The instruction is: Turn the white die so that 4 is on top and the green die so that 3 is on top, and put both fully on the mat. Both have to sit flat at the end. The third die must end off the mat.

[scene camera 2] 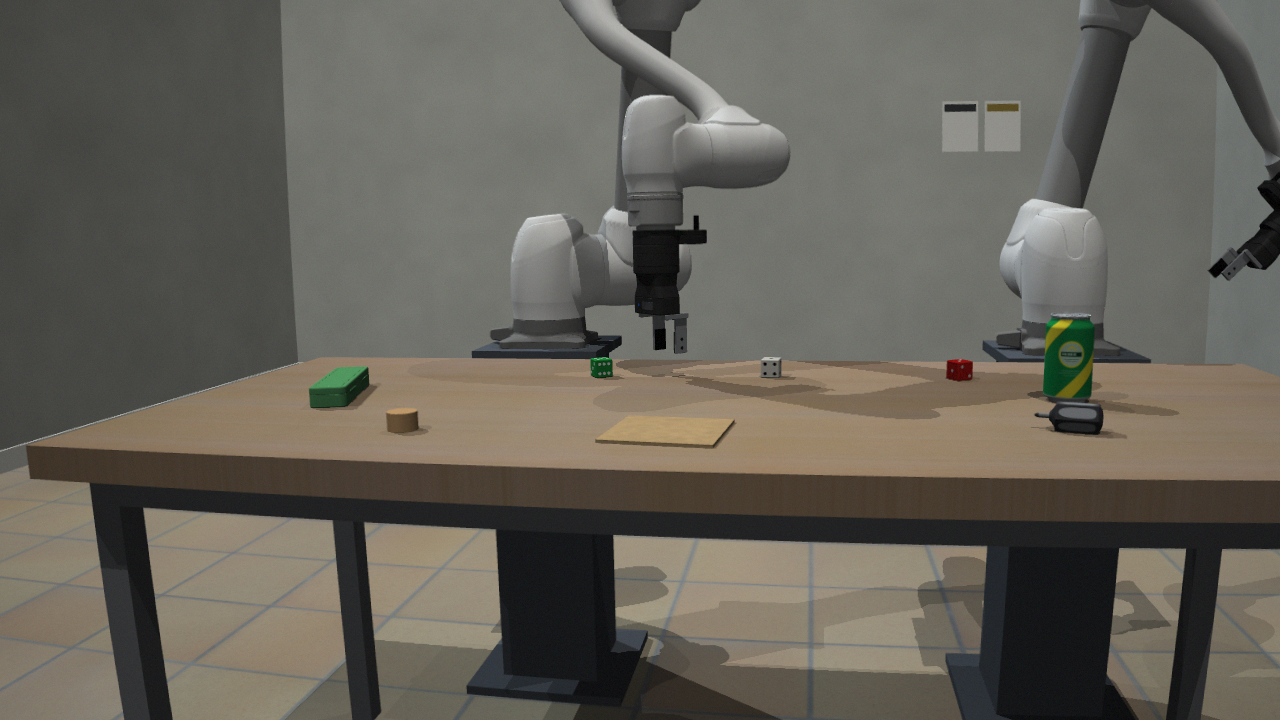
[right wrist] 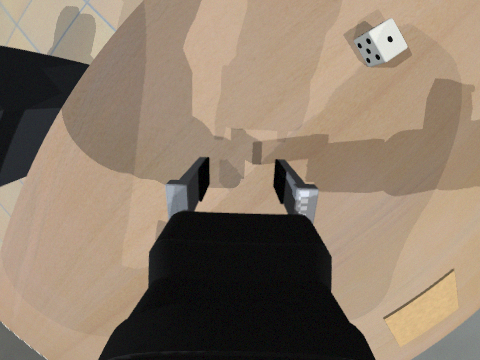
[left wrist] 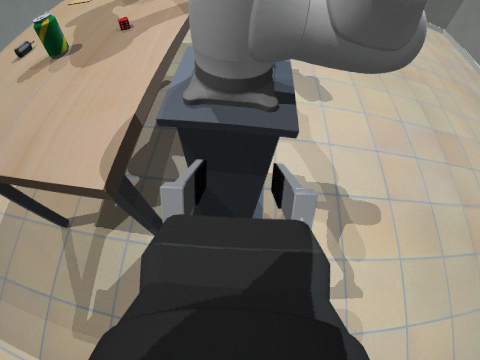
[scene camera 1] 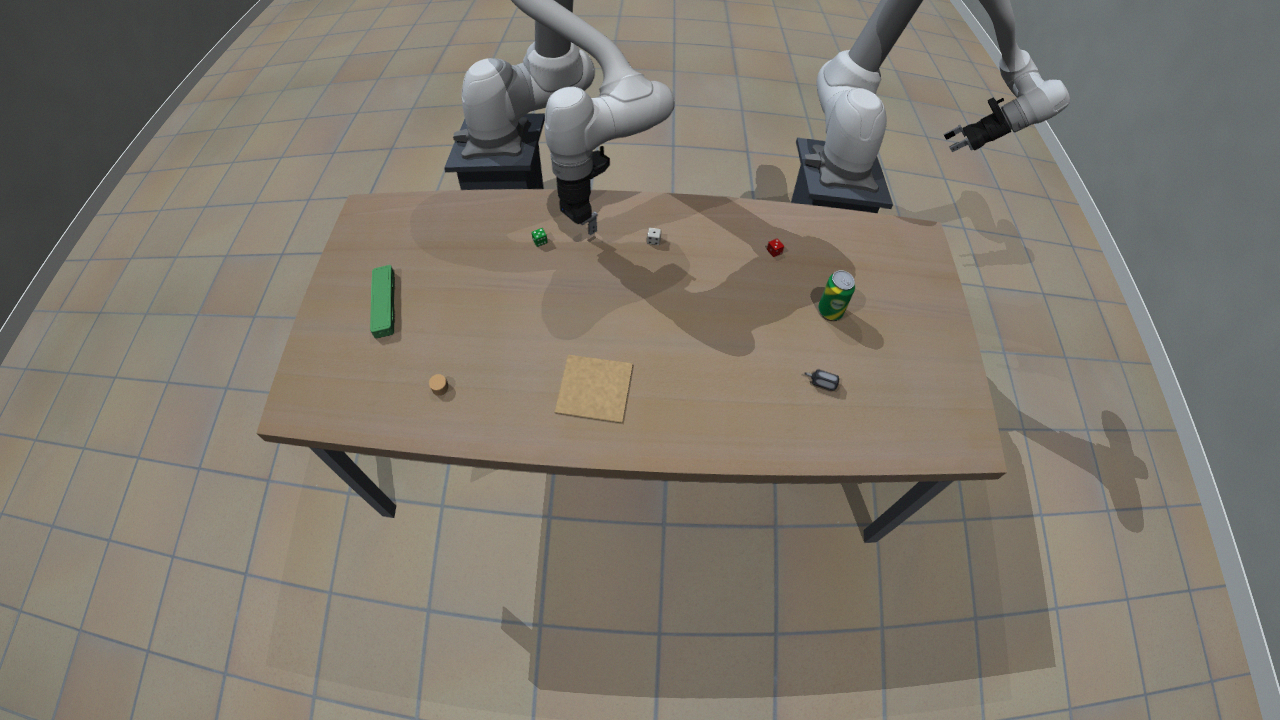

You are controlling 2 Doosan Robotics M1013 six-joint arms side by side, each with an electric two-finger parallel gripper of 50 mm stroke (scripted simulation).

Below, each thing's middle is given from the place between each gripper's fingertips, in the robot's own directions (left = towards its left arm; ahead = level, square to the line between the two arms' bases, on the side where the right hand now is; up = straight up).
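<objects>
From my right hand (scene camera 2: pixel 669 351), here's how it goes: that hand is 40 mm above the white die (right wrist: pixel 380 44), 10 mm past it and 170 mm to the right of it. The tan mat (scene camera 1: pixel 593 388) is 60 mm below that same hand, 420 mm ahead and 80 mm to the left, and the wooden disc (scene camera 2: pixel 401 420) is 50 mm below it, 460 mm ahead and 260 mm to the right. Then there's the green box (scene camera 2: pixel 336 389), 40 mm below my right hand, 250 mm ahead of it and 470 mm to the right. Going by its middle, the tan mat is nearer to my right hand than to my left hand.
Counting from my left hand (scene camera 2: pixel 1218 275) instead, the can (scene camera 2: pixel 1069 341) is 100 mm below, 590 mm ahead and 430 mm to the right. The tan mat is 160 mm below my left hand, 850 mm ahead of it and 950 mm to the right, while the white die sits 140 mm below that hand, 430 mm ahead and 870 mm to the right. And there's a dark grey object (scene camera 2: pixel 1087 418), which is 140 mm below my left hand, 790 mm ahead and 470 mm to the right.
</objects>
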